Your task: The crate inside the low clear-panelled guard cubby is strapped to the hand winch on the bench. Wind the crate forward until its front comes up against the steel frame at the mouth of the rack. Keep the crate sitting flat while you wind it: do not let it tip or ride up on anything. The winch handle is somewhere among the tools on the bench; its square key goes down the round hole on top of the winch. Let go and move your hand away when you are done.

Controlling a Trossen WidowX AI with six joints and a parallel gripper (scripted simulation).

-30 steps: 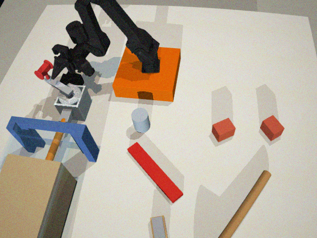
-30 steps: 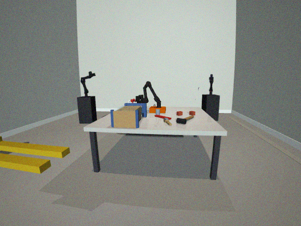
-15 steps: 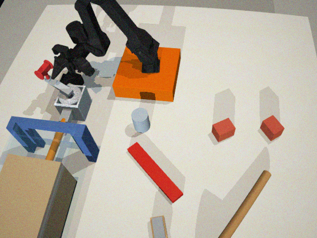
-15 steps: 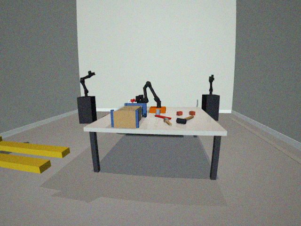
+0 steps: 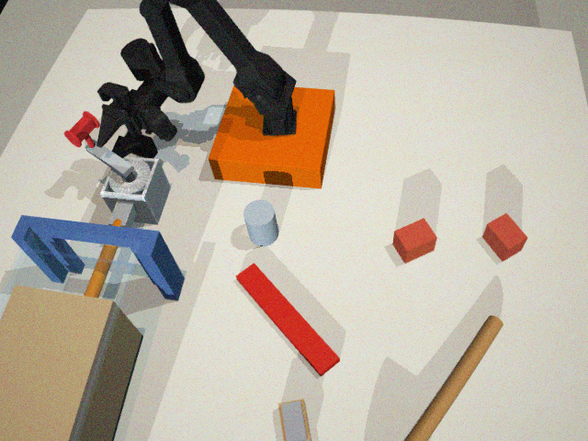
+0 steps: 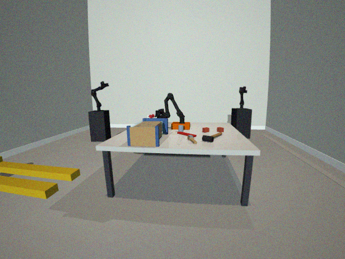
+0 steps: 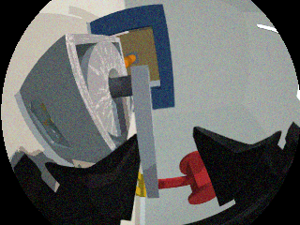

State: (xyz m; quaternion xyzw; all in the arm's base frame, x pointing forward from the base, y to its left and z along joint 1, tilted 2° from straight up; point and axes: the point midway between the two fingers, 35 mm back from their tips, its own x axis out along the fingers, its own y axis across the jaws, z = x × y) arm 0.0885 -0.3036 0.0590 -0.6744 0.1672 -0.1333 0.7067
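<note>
Right now the winch handle is 1 cm behind my gripper tip, 1 cm to the right of it and 1 cm below it. From my gripper tip the other things lie so: red knob (3 cm behind, 4 cm to the right, 2 cm above); then flat red bar (27 cm ahead, 33 cm to the left, 12 cm below); then grey winch (1 cm ahead, 4 cm to the left, 9 cm below).
</note>
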